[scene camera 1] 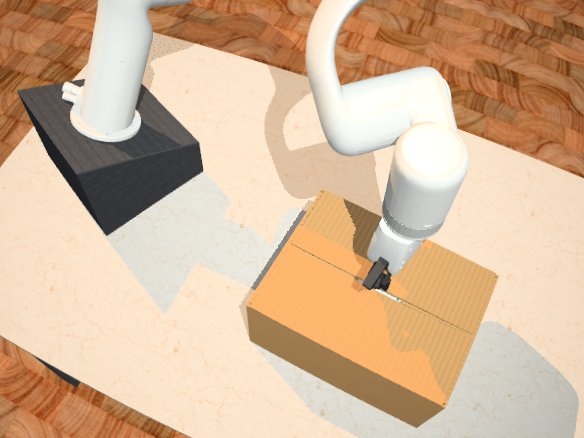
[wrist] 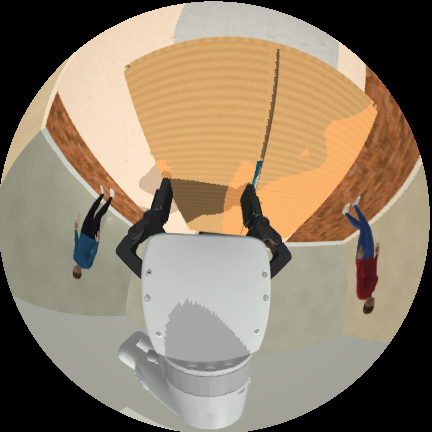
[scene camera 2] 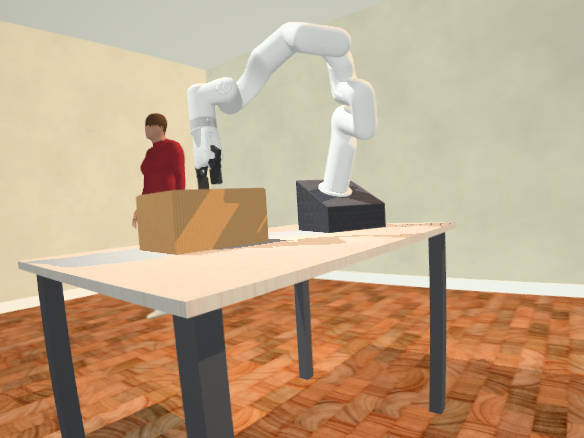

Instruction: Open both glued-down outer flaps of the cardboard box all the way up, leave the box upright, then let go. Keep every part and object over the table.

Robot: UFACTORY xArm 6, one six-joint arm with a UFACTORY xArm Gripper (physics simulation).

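The cardboard box stands upright on the table. Its two outer flaps lie flat and meet at a thin dark seam. The flap nearer the viewer in scene camera 1 is lit in part. The other flap lies below my gripper. The gripper is open, with no part between its fingers. One fingertip is at the seam, the other towards that flap's outer edge; contact is unclear. A teal and white sliver shows in the seam.
The robot's dark base block stands on the table. A person in red is beyond the table, and a person in blue shows in the wrist view.
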